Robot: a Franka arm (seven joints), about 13 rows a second.
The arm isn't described. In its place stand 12 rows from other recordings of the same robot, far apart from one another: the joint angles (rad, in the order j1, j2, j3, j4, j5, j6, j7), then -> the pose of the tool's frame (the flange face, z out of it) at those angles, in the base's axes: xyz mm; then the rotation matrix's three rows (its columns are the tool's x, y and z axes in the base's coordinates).
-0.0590 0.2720 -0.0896 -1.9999 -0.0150 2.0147 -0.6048 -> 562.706 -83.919 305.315; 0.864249 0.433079 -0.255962; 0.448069 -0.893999 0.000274; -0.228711 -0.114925 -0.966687
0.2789 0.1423 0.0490 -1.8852 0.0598 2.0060 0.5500 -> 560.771 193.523 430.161; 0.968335 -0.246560 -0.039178; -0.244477 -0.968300 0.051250; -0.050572 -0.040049 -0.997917
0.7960 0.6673 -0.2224 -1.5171 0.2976 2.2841 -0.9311 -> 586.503 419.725 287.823; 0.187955 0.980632 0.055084; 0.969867 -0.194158 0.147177; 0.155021 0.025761 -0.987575
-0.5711 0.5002 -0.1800 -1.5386 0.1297 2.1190 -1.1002 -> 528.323 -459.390 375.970; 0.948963 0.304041 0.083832; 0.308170 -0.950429 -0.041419; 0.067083 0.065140 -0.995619
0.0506 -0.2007 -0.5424 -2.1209 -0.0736 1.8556 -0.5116 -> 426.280 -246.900 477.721; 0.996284 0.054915 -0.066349; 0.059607 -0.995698 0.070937; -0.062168 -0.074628 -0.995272
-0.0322 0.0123 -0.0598 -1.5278 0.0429 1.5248 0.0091 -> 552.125 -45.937 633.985; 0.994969 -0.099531 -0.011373; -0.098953 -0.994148 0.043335; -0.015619 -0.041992 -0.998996
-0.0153 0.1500 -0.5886 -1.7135 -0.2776 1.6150 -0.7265 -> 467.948 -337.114 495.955; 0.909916 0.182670 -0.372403; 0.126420 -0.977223 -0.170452; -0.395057 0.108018 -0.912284
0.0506 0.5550 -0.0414 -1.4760 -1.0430 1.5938 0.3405 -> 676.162 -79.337 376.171; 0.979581 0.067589 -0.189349; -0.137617 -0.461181 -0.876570; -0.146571 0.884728 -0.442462
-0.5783 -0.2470 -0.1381 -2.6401 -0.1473 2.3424 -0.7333 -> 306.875 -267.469 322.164; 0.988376 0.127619 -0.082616; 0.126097 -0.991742 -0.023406; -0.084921 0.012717 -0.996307
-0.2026 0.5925 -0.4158 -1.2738 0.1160 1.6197 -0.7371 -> 605.616 -337.808 414.802; 0.963905 0.136300 -0.228714; 0.143702 -0.989493 0.015945; -0.224137 -0.048236 -0.973363
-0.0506 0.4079 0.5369 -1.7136 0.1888 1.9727 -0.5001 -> 576.775 281.739 377.015; 0.648894 0.722149 -0.239662; 0.757475 -0.583345 0.293155; 0.071896 -0.371765 -0.925539
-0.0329 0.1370 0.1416 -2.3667 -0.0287 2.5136 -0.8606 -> 505.884 56.000 269.994; 0.547794 0.836539 0.011124; 0.836563 -0.547858 0.003627; 0.009128 0.007319 -0.999932
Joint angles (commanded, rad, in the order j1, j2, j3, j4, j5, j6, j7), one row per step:
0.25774, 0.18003, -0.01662, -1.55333, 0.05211, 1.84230, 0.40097
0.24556, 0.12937, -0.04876, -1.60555, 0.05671, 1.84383, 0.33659
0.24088, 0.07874, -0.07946, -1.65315, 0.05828, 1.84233, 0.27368
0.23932, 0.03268, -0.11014, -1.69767, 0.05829, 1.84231, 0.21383
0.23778, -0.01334, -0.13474, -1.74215, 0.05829, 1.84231, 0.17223
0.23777, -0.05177, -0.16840, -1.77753, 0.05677, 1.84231, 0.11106
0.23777, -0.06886, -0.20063, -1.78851, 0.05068, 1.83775, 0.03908
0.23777, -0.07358, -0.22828, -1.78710, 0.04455, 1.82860, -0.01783
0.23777, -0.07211, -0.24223, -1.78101, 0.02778, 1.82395, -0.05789
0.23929, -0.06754, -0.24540, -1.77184, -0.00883, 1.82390, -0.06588
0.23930, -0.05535, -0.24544, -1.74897, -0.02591, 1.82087, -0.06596
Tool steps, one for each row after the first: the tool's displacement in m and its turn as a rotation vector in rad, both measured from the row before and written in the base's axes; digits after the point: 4 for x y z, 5 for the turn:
-0.0088, -0.0290, 0.0061, -0.00498, -0.00436, 0.01891
-0.0111, -0.0237, 0.0072, -0.00438, -0.00559, 0.02675
-0.0110, -0.0216, 0.0053, -0.00331, -0.00507, 0.02698
-0.0122, -0.0179, 0.0045, 0.00109, -0.00341, 0.01509
-0.0099, -0.0216, 0.0039, -0.00110, -0.00626, 0.02742
-0.0042, -0.0198, 0.0033, -0.00900, -0.00594, 0.04052
-0.0014, -0.0164, 0.0021, -0.00961, -0.00019, 0.03030
0.0004, -0.0092, 0.0015, -0.02045, -0.00196, 0.02836
0.0017, -0.0038, 0.0019, -0.03809, -0.00474, 0.01117
0.0042, -0.0008, 0.0044, -0.01995, -0.00793, 0.00192

